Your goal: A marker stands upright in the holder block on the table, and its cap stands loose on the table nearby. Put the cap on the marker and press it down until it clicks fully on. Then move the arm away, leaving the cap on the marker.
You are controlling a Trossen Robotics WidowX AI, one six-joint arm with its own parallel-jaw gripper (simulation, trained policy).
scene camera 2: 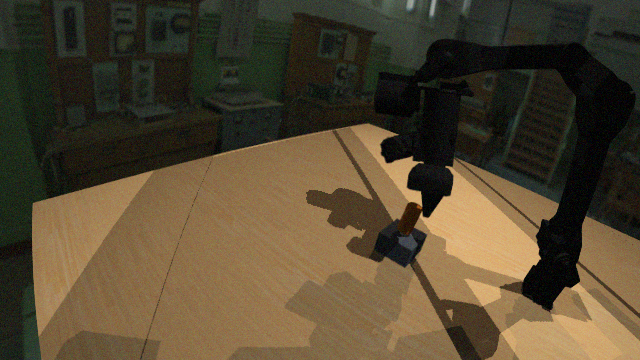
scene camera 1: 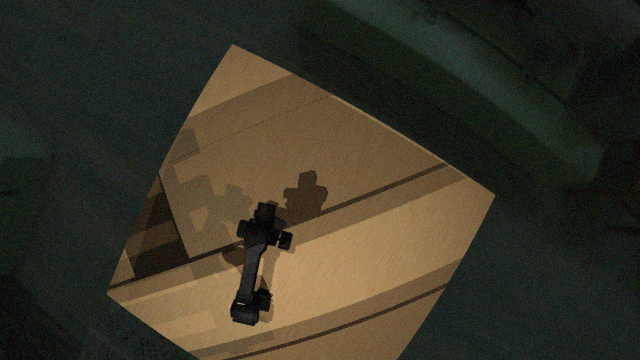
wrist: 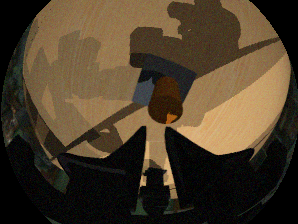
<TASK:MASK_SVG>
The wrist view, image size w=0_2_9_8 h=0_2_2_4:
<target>my gripper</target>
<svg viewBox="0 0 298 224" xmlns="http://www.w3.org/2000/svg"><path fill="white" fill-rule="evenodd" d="M5 148L13 172L23 186L24 192L44 216L60 224L249 224L270 201L267 200L263 205L259 202L275 188L275 185L278 185L286 167L287 148L275 139L266 149L265 161L255 172L249 164L254 155L253 148L214 155L173 128L166 127L165 149L172 167L170 171L176 184L180 209L192 206L194 209L156 216L133 216L130 212L136 212L137 197L140 193L138 189L144 169L142 161L146 148L146 125L141 125L130 139L104 159L81 157L67 152L59 153L57 161L71 177L65 193L53 188L45 180L43 173L35 167L35 153L19 133Z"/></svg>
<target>orange cap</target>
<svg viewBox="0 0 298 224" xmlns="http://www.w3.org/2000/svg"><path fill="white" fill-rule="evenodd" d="M162 76L154 85L148 113L158 123L170 124L180 119L182 113L184 113L184 107L182 107L181 93L177 80L170 76Z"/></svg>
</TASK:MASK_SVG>
